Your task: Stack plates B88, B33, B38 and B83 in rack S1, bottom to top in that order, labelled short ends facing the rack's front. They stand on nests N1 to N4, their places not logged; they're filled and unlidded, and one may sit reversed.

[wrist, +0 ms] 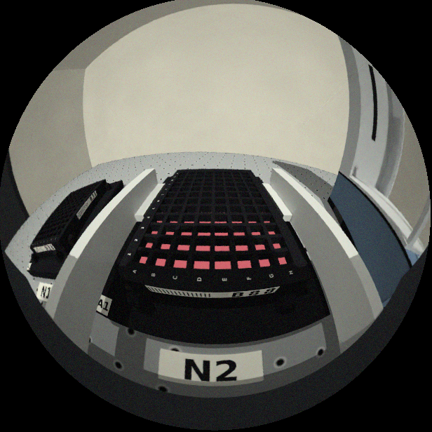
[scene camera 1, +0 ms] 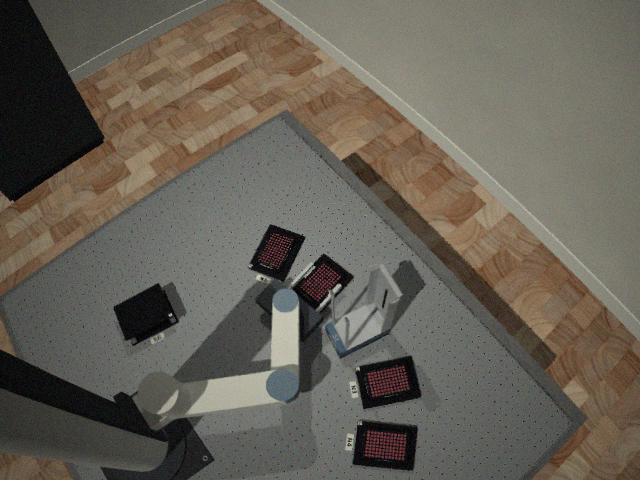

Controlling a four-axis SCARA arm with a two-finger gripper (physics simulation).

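Note:
Plate B88, black with pink-red wells, is at nest N2. Its B88 label is on the short end nearest the wrist camera, above the N2 tag. My gripper is shut on plate B88, one finger pad against each long side. Whether the plate is clear of the nest I cannot tell. A filled plate sits at N1; its labels are too small to read surely. Filled plates sit at N3 and N4. Rack S1 holds no plate.
The rack's tall back wall stands close beside N2, and its blue part is just right of my right finger. A black, flat-topped block with a small tag is at the table's left. The arm's column is at lower left.

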